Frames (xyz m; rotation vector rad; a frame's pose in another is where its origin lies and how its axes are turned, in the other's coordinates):
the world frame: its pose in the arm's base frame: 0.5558 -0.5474 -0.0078 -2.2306 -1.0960 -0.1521
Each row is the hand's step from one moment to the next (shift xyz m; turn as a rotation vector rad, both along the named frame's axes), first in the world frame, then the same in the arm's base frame.
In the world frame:
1: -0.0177 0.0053 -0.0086 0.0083 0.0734 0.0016
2: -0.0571 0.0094 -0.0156 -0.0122 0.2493 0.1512
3: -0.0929 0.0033 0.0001 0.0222 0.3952 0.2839
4: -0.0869 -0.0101 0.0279 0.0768 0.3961 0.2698
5: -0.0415 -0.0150 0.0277 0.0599 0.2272 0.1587
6: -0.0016 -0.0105 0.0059 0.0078 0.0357 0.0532
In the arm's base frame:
1: -0.0060 -0.0193 -0.0023 0.0598 -0.0263 -0.0346
2: -0.0272 -0.0517 -0.0132 0.1523 -0.0303 -0.2471
3: -0.0575 -0.0637 -0.0356 0.2608 0.0061 -0.4114
4: -0.0683 -0.0373 -0.0487 0.2991 0.0339 -0.3807
5: -0.0426 -0.0047 -0.0296 0.1811 0.0324 -0.2157
6: -0.0098 0.0071 0.0000 0.0227 0.0207 -0.0568

